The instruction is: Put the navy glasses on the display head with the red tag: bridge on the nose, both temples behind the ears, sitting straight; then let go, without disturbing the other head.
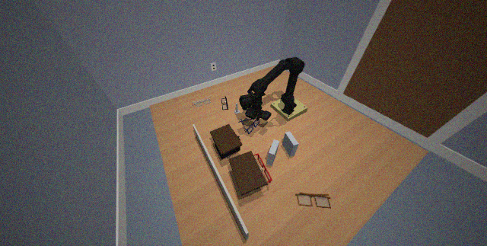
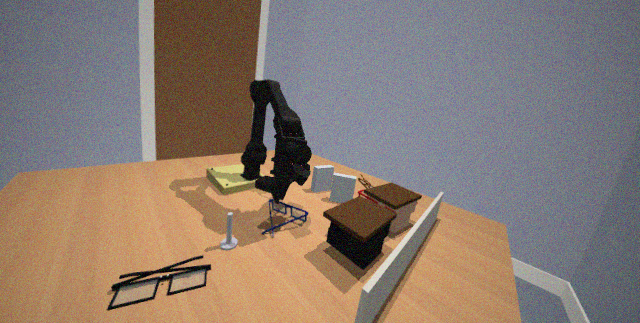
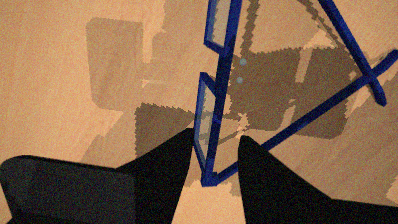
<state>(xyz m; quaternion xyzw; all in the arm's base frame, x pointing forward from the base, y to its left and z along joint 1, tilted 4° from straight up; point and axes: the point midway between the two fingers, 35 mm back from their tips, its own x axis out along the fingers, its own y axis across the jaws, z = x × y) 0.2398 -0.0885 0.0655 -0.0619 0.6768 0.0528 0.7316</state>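
The grey post lies 10 mm ahead of my gripper tip, 180 mm to the right of it and 20 mm below it. Round my gripper tip: dark head (240 mm ahead, 20 mm to the left, 10 mm above); long white panel (400 mm ahead, 100 mm to the left, 10 mm above); pale head (280 mm ahead, 240 mm to the left, 10 mm above).
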